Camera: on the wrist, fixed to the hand. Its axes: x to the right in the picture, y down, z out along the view.
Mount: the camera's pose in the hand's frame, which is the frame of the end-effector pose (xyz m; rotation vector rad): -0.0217 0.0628 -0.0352 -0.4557 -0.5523 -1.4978
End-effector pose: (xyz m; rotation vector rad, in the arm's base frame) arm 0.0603 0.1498 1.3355 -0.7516 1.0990 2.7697
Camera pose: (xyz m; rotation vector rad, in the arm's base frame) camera 0.0791 0.0824 1.3630 -0.4268 -0.2543 1.6228
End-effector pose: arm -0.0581 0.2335 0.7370 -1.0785 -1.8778 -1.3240
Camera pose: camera 0.0078 0.2052 0.7597 -0.0358 1.8299 1.4699
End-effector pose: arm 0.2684 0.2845 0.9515 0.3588 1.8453 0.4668
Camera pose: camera 0.2426 0.3244 1.0098 -1.0662 0.9923 -0.2671
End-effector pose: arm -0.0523 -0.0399 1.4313 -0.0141 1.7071 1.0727
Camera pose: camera -0.1003 -0.0357 1.4890 -1.0134 0.5449 0.2013
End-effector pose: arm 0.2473 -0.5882 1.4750 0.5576 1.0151 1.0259
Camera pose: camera 0.1856 -0.5820 1.5175 -0.3380 0.4214 -0.2694
